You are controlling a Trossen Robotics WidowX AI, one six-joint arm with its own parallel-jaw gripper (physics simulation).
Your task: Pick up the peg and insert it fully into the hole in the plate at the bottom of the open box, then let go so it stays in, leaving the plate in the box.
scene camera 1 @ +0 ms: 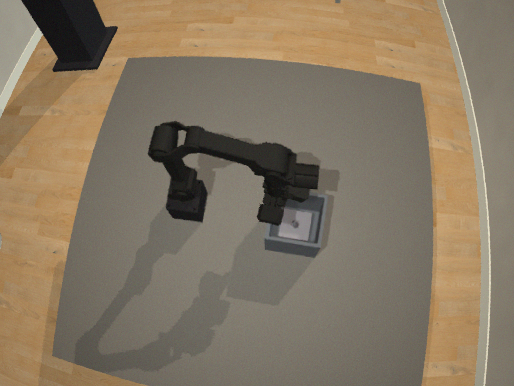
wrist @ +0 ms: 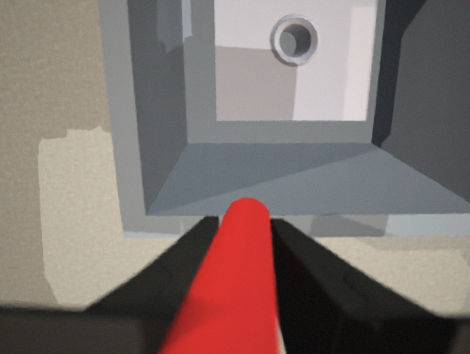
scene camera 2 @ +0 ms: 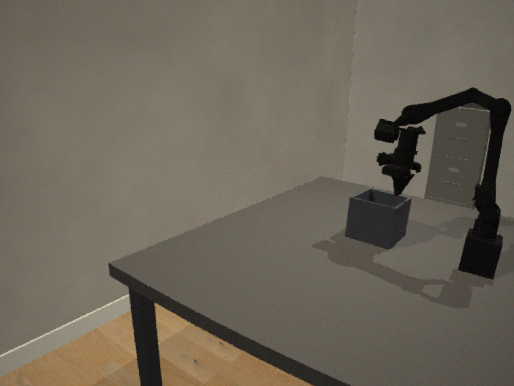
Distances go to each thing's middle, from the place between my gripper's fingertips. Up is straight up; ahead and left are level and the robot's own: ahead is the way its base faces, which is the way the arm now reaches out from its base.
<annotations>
Right now the grey-blue box (scene camera 2: 376, 217) is 100 mm below my hand, 60 mm ahead of it and 40 mm to the right of it. From my hand the other things lie so: pale plate (scene camera 1: 301, 220) 130 mm below, 60 mm ahead, 40 mm to the right; red peg (wrist: 232, 296) 40 mm above, 10 mm ahead.
</annotations>
